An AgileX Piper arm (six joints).
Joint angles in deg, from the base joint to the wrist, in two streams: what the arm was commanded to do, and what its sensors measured. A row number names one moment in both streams.
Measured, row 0:
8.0, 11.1, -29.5, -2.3, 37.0, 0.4
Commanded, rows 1 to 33:
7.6, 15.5, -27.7, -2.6, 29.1, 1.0
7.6, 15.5, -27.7, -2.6, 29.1, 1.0
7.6, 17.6, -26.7, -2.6, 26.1, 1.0
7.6, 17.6, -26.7, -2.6, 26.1, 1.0
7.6, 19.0, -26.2, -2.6, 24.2, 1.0
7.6, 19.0, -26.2, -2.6, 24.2, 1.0
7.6, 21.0, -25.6, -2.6, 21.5, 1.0
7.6, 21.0, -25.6, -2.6, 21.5, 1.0
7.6, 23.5, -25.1, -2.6, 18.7, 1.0
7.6, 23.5, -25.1, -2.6, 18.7, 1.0
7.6, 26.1, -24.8, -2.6, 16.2, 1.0
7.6, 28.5, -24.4, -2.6, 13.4, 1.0
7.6, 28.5, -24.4, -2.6, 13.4, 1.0
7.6, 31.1, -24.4, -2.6, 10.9, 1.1
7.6, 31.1, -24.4, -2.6, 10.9, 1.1
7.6, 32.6, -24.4, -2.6, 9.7, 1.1
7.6, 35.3, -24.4, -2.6, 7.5, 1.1
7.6, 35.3, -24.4, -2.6, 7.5, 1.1
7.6, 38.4, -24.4, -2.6, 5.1, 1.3
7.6, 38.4, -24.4, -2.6, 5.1, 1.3
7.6, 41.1, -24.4, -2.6, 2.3, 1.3
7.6, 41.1, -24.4, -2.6, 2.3, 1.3
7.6, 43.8, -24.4, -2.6, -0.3, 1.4
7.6, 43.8, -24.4, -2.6, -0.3, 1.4
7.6, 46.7, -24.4, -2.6, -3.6, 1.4
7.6, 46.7, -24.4, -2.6, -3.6, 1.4
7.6, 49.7, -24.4, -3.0, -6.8, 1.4
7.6, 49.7, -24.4, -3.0, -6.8, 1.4
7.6, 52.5, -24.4, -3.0, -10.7, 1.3
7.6, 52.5, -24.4, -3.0, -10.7, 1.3
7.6, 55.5, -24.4, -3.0, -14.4, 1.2
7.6, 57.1, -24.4, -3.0, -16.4, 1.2
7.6, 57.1, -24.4, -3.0, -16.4, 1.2
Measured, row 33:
8.0, 53.6, -24.5, -2.5, -10.4, 1.0
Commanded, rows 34 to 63:
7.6, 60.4, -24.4, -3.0, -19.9, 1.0
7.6, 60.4, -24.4, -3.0, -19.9, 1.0
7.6, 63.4, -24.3, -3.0, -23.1, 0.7
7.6, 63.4, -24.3, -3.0, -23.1, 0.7
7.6, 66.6, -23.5, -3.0, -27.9, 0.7
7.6, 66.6, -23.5, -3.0, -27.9, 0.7
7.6, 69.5, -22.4, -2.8, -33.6, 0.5
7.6, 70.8, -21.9, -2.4, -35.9, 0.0
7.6, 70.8, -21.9, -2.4, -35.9, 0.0
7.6, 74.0, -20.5, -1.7, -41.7, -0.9
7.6, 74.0, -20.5, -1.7, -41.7, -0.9
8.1, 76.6, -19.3, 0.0, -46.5, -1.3
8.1, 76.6, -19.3, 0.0, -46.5, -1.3
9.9, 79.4, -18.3, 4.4, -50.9, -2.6
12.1, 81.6, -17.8, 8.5, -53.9, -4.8
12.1, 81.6, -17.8, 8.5, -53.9, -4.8
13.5, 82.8, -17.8, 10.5, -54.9, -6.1
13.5, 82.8, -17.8, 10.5, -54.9, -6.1
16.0, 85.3, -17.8, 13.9, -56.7, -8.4
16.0, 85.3, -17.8, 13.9, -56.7, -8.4
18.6, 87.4, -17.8, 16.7, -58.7, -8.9
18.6, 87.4, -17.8, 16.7, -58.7, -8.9
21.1, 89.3, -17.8, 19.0, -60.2, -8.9
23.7, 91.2, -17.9, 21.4, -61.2, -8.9
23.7, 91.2, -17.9, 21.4, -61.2, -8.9
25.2, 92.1, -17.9, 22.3, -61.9, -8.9
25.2, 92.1, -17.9, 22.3, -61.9, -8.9
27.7, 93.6, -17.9, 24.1, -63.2, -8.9
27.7, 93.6, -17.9, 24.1, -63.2, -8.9
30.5, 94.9, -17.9, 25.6, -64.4, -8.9
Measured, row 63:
27.2, 93.4, -17.8, 23.3, -61.7, -7.7
